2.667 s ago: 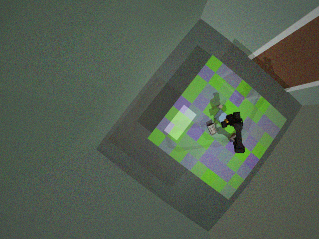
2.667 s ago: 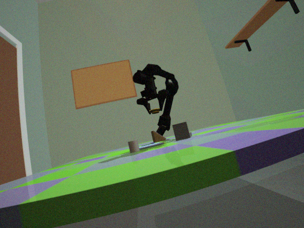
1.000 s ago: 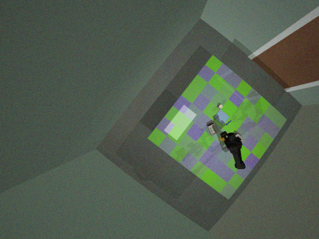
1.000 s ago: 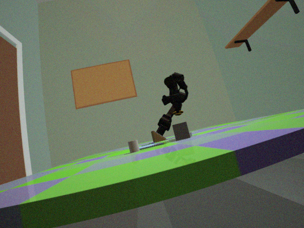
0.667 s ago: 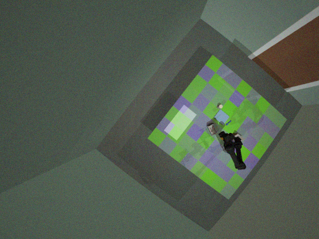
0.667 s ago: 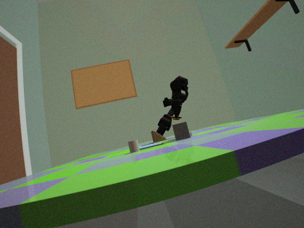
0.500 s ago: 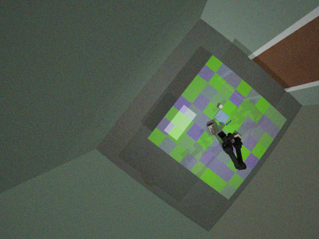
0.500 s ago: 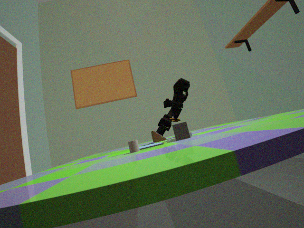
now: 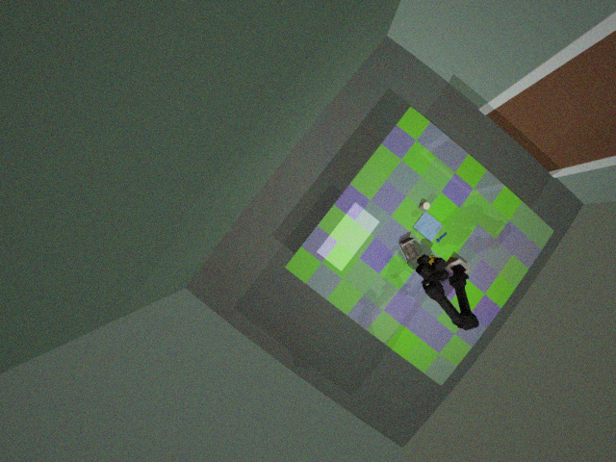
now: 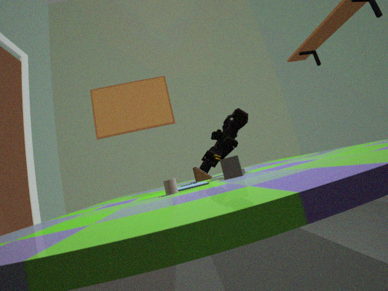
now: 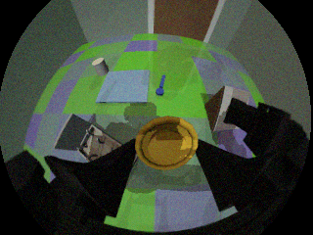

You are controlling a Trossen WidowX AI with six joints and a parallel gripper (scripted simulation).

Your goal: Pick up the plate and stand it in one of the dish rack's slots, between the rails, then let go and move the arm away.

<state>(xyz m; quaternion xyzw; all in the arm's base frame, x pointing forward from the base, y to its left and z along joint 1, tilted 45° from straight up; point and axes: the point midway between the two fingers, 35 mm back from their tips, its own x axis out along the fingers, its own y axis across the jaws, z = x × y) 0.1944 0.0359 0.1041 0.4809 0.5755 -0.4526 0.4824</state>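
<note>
My gripper tip is 12 cm short of the dish rack, 3 cm to the right of it and 6 cm above it. From my gripper tip the other things lie so: plate 1 cm above; then blue spoon 16 cm to the right, 8 cm below; then beige cylinder 22 cm ahead, 23 cm to the right, 6 cm below.
</note>
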